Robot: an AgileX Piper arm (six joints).
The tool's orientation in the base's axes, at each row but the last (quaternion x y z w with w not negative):
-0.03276 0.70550 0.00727 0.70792
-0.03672 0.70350 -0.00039 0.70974
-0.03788 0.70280 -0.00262 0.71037
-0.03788 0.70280 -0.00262 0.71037
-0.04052 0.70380 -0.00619 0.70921
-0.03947 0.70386 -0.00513 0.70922
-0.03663 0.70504 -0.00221 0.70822
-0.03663 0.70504 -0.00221 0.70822
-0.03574 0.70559 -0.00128 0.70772
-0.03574 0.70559 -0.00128 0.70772
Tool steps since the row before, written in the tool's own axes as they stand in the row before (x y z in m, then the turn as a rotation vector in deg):
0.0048 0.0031 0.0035 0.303 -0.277 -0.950
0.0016 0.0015 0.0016 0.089 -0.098 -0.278
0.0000 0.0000 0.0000 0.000 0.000 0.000
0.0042 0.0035 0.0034 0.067 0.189 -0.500
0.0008 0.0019 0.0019 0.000 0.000 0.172
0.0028 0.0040 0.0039 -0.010 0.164 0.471
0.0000 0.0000 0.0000 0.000 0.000 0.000
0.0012 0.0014 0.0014 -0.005 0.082 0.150
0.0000 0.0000 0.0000 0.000 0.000 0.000
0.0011 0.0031 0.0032 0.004 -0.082 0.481
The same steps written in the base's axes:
0.0033 0.0031 -0.0049 -0.931 -0.341 -0.295
0.0015 0.0015 -0.0017 -0.272 -0.117 -0.086
0.0000 0.0000 0.0000 0.000 0.000 0.000
0.0033 0.0034 -0.0044 -0.508 0.160 -0.082
0.0018 0.0019 -0.0009 0.172 0.008 0.001
0.0037 0.0040 -0.0030 0.462 0.187 0.002
0.0000 0.0000 0.0000 0.000 0.000 0.000
0.0013 0.0014 -0.0013 0.146 0.089 0.001
0.0000 0.0000 0.0000 0.000 0.000 0.000
0.0031 0.0032 -0.0013 0.484 -0.059 0.001

